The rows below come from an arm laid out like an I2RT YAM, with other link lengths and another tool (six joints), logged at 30 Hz.
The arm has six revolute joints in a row. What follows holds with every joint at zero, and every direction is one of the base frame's. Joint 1 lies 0.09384 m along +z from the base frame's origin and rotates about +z. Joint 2 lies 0.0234 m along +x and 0.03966 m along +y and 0.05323 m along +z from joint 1 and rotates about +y. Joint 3 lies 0.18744 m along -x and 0.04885 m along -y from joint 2 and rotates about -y. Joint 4 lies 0.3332 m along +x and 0.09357 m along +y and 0.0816 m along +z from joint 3 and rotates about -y. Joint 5 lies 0.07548 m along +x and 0.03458 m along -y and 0.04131 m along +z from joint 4 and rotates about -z. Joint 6 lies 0.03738 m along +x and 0.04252 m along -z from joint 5 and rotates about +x. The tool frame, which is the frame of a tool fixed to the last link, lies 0.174 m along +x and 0.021 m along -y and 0.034 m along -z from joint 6; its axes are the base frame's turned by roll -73.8, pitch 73.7 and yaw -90 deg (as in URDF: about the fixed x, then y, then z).
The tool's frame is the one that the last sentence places.
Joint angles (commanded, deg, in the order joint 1, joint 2, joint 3, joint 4, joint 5, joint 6), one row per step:
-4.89, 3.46, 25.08, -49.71, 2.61, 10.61
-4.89, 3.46, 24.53, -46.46, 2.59, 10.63
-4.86, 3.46, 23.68, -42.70, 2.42, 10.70
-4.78, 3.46, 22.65, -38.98, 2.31, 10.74
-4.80, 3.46, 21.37, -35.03, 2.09, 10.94
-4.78, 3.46, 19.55, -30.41, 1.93, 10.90
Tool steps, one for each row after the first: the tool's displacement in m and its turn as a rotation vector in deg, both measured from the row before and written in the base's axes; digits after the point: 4 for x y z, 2 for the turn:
0.0096, -0.0007, 0.0085, -0.20, -2.69, 0.01
0.0106, 0.0000, 0.0082, -0.12, -2.91, 0.16
0.0100, 0.0001, 0.0067, -0.15, -2.69, 0.17
0.0101, 0.0000, 0.0055, 0.03, -2.69, 0.13
0.0112, -0.0002, 0.0036, -0.23, -2.79, 0.18

